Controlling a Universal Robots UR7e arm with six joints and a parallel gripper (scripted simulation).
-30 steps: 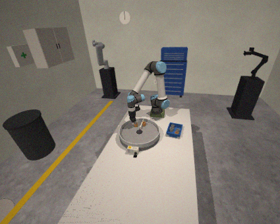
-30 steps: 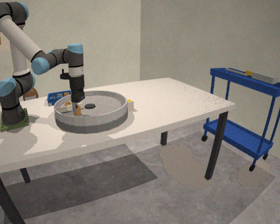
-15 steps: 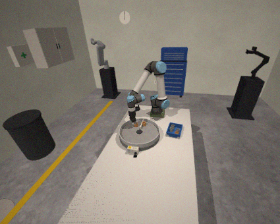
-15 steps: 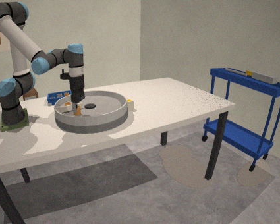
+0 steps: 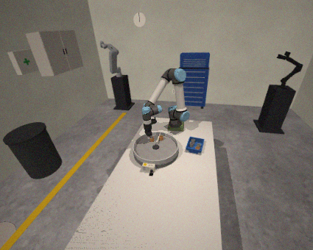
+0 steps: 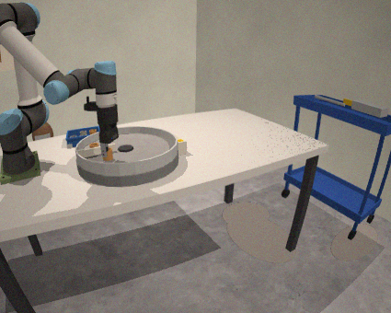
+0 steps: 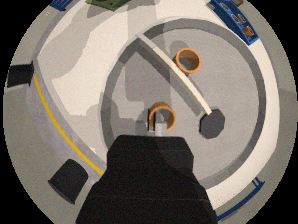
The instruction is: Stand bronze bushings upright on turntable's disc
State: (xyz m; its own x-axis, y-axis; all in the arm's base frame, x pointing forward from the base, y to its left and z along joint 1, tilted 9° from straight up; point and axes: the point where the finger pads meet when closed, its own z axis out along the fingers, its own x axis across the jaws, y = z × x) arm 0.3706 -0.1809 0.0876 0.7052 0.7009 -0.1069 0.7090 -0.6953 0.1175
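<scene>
Right now my hand is 43 cm to the right of the blue crate, 7 cm above it and 3 cm past it. The rest, counted from my hand: grey turntable 10 cm ahead, 7 cm to the left, 4 cm below.
</scene>
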